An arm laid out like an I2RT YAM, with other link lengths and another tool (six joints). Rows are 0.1 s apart.
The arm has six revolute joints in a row. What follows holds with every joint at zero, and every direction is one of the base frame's.
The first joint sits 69.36 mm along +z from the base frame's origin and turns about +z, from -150 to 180 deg.
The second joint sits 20.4 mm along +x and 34.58 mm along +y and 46.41 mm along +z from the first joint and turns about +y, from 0 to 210 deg.
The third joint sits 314.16 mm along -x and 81.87 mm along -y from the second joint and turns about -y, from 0 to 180 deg.
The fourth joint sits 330.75 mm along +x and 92.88 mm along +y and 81 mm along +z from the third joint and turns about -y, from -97 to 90 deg.
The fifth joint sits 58.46 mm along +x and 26.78 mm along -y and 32 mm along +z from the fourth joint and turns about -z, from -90 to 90 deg.
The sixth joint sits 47.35 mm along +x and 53.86 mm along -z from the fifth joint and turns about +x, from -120 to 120 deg.
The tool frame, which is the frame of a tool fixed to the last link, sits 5 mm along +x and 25 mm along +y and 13 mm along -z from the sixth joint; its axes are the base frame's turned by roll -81.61, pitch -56.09 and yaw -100.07 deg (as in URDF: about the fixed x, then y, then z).
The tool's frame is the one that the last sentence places.
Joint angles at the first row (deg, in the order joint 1, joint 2, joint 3, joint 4, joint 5, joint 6):
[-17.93 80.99 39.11 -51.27 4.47 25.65]
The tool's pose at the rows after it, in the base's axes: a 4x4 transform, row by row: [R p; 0 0 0 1], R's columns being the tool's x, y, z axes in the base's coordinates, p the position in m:
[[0.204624, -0.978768, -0.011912, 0.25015], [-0.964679, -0.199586, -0.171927, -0.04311], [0.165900, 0.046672, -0.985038, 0.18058], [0, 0, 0, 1]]
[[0.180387, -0.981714, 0.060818, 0.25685], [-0.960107, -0.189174, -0.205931, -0.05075], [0.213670, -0.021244, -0.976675, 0.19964], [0, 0, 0, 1]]
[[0.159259, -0.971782, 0.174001, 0.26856], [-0.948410, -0.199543, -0.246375, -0.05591], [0.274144, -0.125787, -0.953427, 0.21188], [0, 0, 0, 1]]
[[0.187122, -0.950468, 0.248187, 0.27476], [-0.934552, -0.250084, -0.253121, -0.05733], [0.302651, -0.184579, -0.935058, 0.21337], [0, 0, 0, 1]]
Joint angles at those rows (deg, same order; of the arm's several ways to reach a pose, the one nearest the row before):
[-19.42 78.74 42.46 -53.98 4.78 25.47]
[-20.45 76.92 44.75 -53.28 5.13 25.02]
[-20.62 75.83 46.22 -48.73 5.02 24.42]
[-20.62 75.66 46.28 -44.88 4.01 21.74]

